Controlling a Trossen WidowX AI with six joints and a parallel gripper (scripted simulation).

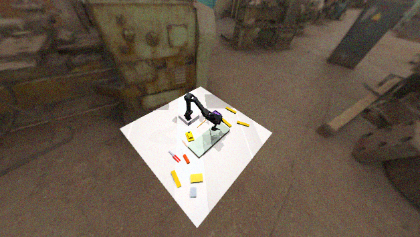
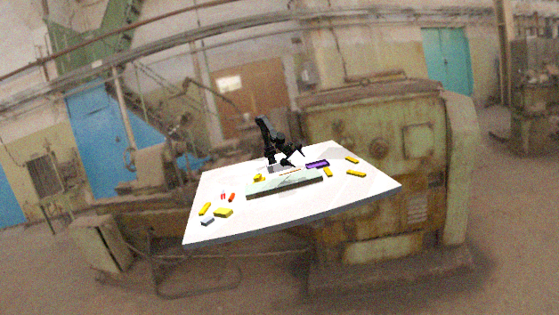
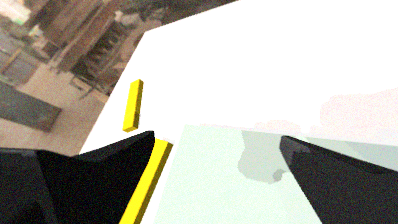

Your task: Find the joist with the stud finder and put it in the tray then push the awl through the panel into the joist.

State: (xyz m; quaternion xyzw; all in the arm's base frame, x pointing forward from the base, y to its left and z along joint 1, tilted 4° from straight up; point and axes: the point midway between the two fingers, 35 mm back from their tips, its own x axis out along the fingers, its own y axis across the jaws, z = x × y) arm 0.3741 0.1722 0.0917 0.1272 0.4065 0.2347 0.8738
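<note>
Now: gripper tip 310 mm to the left of the yellow stud finder, 210 mm past it and 110 mm above it. Also, from my gripper tip: awl 400 mm to the right, 190 mm behind, 140 mm below; then thin pencil-like stick 260 mm behind, 150 mm below, 70 mm to the right; then flat purple tray 260 mm behind, 140 mm to the left, 140 mm below.
</note>
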